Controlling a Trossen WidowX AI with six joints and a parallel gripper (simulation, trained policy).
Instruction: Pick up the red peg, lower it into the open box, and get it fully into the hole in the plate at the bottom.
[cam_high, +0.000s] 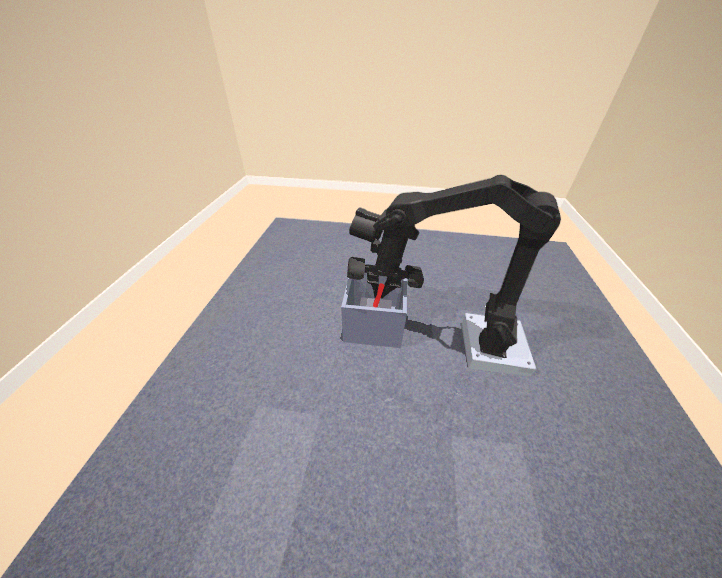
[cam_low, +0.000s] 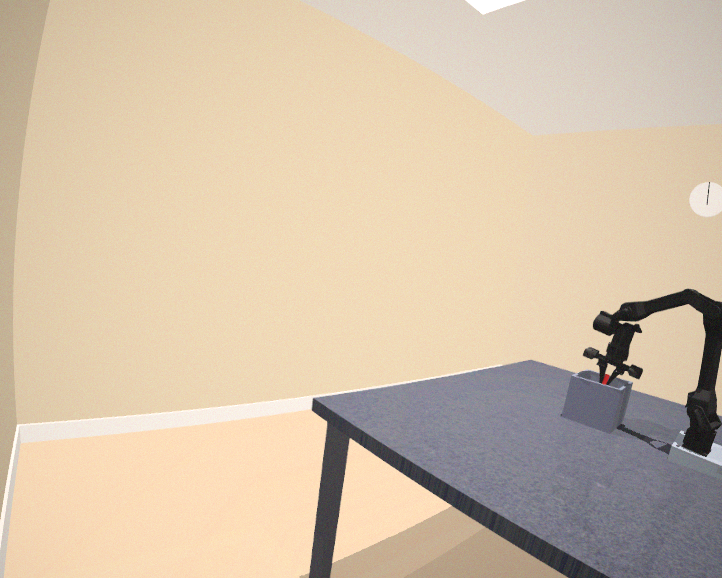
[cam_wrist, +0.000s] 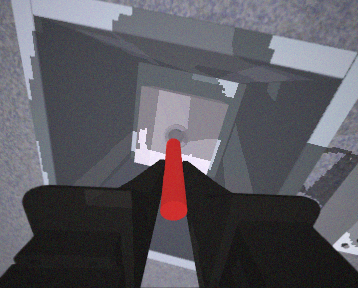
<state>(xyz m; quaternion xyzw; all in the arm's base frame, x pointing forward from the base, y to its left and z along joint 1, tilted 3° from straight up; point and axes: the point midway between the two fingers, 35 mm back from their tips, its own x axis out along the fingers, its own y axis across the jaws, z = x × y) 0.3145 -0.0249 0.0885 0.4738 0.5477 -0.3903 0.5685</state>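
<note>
Right now my gripper tip is right at the red peg. Also, from my gripper tip: pale plate 70 mm below, 10 mm ahead.
</note>
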